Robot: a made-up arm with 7 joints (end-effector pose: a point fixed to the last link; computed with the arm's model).
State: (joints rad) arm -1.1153 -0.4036 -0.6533 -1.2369 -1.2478 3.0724 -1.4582
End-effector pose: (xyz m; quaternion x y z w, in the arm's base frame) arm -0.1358 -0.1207 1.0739 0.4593 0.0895 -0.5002 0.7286
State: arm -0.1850 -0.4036 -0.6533 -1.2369 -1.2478 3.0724 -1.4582
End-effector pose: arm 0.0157 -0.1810 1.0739 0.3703 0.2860 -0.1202 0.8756
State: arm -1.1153 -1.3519 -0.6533 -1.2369 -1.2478 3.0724 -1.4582
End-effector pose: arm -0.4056 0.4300 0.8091 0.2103 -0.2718 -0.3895 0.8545
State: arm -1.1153 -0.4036 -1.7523 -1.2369 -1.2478 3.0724 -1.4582
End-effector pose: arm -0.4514 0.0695 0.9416 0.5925 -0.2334 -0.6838 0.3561
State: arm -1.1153 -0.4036 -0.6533 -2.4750 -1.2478 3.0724 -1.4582
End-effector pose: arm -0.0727 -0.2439 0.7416 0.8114 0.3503 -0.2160 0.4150
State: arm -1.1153 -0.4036 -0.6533 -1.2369 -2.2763 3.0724 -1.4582
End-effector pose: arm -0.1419 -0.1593 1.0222 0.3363 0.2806 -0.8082 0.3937
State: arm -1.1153 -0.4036 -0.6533 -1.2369 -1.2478 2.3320 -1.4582
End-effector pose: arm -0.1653 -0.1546 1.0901 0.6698 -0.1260 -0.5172 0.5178
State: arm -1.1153 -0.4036 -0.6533 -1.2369 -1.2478 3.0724 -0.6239
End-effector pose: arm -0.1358 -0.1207 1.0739 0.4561 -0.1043 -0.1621 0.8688
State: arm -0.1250 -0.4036 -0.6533 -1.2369 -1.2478 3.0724 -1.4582
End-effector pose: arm 0.0265 -0.1798 1.0739 0.3616 0.2970 -0.0939 0.8788
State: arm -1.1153 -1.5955 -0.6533 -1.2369 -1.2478 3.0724 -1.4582
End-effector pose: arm -0.4476 0.5158 0.6592 0.1363 -0.3580 -0.3457 0.8566
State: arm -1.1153 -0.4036 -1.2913 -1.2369 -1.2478 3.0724 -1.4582
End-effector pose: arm -0.3507 -0.0525 1.0073 0.5567 -0.1010 -0.6295 0.5326
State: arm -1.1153 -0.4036 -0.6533 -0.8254 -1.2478 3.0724 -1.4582
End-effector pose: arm -0.1301 -0.0050 1.1252 0.2956 -0.0101 -0.5570 0.7760
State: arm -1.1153 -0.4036 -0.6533 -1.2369 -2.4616 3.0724 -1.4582
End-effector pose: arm -0.1495 -0.1634 1.0136 0.3035 0.3085 -0.8430 0.3194
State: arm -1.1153 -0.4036 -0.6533 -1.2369 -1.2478 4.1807 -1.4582
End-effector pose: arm -0.1478 -0.0761 1.0220 0.0391 0.3807 -0.3514 0.8544
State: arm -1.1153 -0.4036 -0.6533 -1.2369 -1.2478 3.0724 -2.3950
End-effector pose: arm -0.1358 -0.1207 1.0739 0.3694 0.2872 -0.7753 0.4243
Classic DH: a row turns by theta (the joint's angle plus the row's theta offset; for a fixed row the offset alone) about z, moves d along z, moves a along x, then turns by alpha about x. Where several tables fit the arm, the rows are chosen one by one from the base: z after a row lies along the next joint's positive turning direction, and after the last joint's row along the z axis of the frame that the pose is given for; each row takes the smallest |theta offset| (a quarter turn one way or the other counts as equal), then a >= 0, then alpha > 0; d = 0 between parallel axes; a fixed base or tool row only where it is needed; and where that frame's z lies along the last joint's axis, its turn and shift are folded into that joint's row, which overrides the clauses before.
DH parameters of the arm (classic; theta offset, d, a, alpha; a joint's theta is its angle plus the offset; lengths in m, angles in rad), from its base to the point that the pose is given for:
joint 1: 0 0.344 0 -1.5708
joint 2: 0 0 0 1.5708
joint 3: 0 0.475 0.115 1.5708
joint 4: 0 0 -0.063 -1.5708
joint 5: 0 0.294 0 1.5708
joint 6: 0 0 0.066 1.5708
joint 7: 0 0 0 0

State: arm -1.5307 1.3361 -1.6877 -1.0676 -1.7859 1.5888 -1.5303
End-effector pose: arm -0.3702 -0.6891 0.5519 0.0771 0.0670 0.8671 0.4875
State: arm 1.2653 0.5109 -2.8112 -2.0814 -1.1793 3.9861 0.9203
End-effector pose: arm 0.1250 -0.1274 0.8782 0.6428 -0.0917 0.6193 0.4415
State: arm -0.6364 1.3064 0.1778 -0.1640 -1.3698 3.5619 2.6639
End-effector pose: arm 0.6415 -0.3832 0.4699 -0.4287 0.4419 -0.6524 0.4420
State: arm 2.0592 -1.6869 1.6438 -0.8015 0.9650 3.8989 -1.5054
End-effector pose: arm 0.1276 -0.7369 0.2838 0.4814 0.2078 -0.2111 0.8250
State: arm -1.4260 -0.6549 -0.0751 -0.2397 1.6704 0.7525 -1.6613
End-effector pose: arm -0.0192 0.3957 1.0757 0.4916 0.7683 0.1367 0.3865
